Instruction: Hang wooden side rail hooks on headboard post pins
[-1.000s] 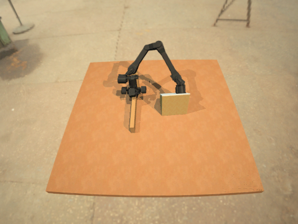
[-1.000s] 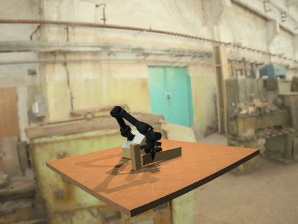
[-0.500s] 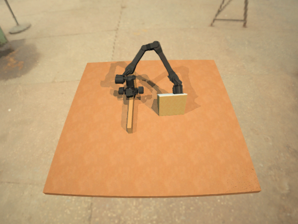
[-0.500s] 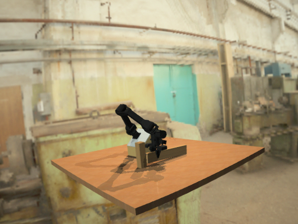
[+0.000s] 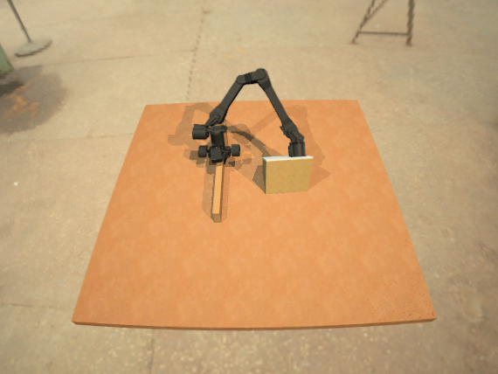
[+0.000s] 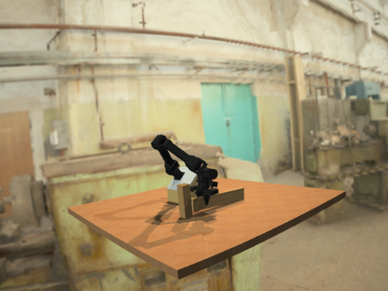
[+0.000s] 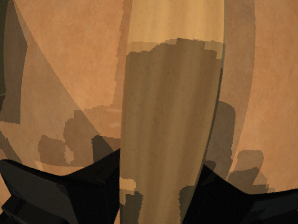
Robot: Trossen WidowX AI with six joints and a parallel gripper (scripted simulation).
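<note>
My gripper tip is 1 cm past the headboard post, 13 cm to the left of it and 4 cm below it.
</note>
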